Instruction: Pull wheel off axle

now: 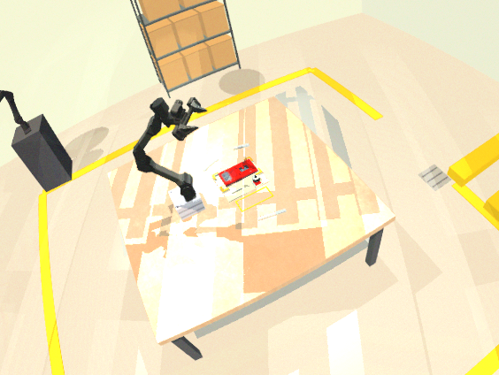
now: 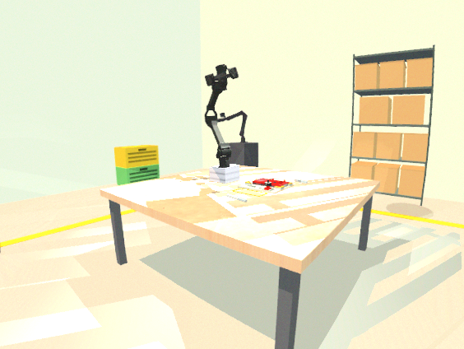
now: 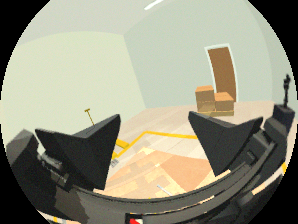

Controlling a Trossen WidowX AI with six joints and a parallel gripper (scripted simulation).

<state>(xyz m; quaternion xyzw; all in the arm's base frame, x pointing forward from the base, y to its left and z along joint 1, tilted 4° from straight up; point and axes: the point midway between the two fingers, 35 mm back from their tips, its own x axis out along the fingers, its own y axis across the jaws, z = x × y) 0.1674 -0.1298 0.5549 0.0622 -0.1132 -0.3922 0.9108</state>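
Now: gripper tip 190 mm short of the wheel, 170 mm to the right of it and 610 mm above it.
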